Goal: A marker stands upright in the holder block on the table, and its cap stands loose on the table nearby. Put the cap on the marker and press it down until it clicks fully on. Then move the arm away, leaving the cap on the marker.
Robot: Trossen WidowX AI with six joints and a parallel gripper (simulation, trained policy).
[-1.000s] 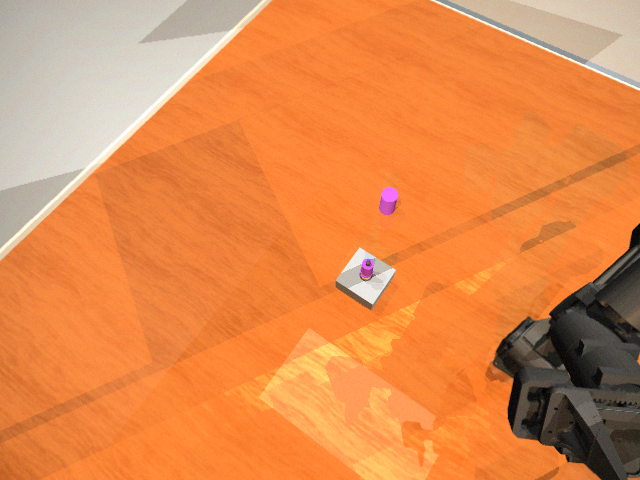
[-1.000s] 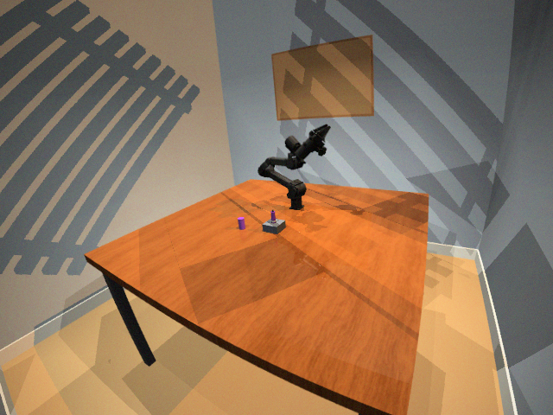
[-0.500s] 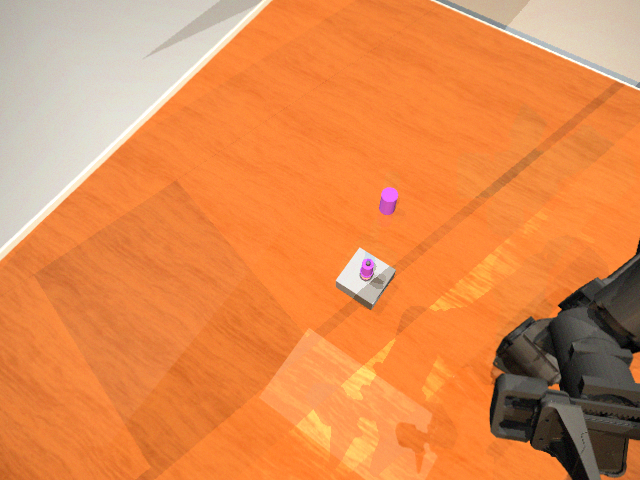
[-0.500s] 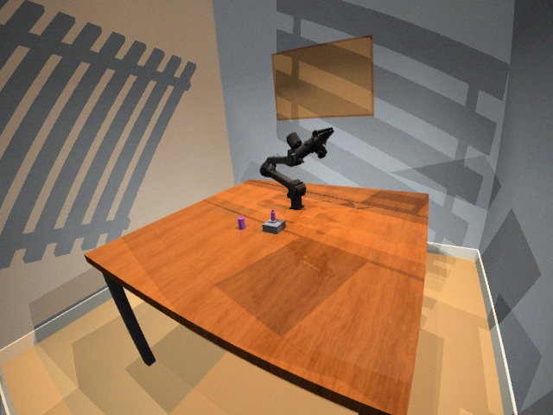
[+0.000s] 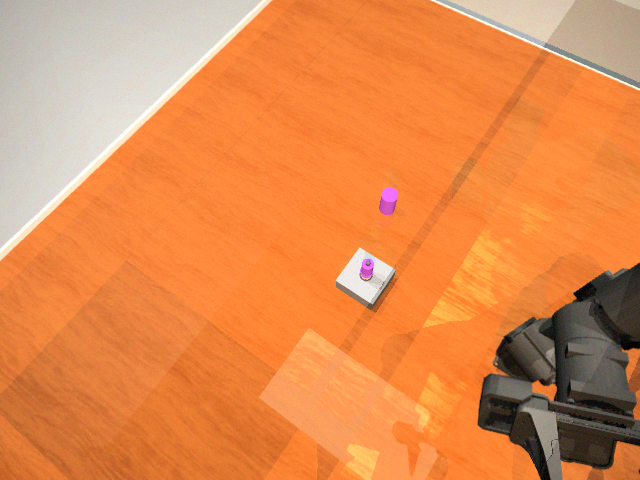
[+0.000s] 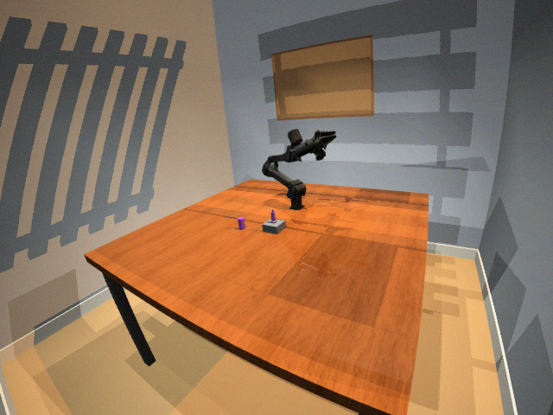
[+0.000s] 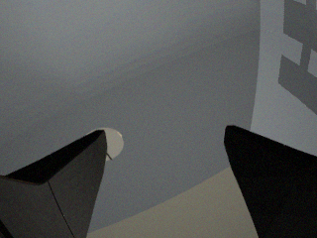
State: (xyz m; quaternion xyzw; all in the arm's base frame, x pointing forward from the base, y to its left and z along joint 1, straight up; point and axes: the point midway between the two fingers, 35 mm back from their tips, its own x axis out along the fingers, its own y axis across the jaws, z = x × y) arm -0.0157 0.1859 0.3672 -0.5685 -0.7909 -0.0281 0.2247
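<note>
Right now the purple cap is 35 cm below my gripper tip, 35 cm ahead of it and 33 cm to the right of it. Round my gripper tip: grey holder block 36 cm below, 30 cm ahead, 19 cm to the right; then purple marker 31 cm below, 30 cm ahead, 19 cm to the right.
</note>
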